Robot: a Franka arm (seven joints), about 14 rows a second.
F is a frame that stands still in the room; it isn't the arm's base.
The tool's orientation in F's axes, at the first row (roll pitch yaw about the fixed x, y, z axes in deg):
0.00 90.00 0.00
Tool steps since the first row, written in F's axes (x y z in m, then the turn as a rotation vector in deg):
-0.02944 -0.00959 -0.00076 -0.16 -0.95 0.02
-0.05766 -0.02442 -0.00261 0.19 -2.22 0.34
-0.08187 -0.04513 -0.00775 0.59 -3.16 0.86
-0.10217 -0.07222 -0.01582 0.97 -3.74 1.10
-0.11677 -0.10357 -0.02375 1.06 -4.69 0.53
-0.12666 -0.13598 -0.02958 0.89 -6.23 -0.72
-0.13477 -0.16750 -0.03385 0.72 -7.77 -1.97
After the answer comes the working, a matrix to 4 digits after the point.
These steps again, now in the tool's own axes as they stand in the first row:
0.00076 -0.00959 -0.02944 -0.02 -0.95 -0.16
0.00261 -0.02442 -0.05766 -0.34 -2.22 0.19
0.00775 -0.04513 -0.08187 -0.86 -3.16 0.59
0.01582 -0.07222 -0.10217 -1.10 -3.74 0.97
0.02375 -0.10357 -0.11677 -0.53 -4.69 1.06
0.02958 -0.13598 -0.12666 0.72 -6.23 0.89
0.03385 -0.16750 -0.13477 1.97 -7.77 0.72

The tool's axes in the first row as the columns of a matrix, in F's axes (rounded; the answer above uses it unrounded):
0.0000 0.0000 1.0000
0.0000 1.0000 0.0000
-1.0000 0.0000 0.0000

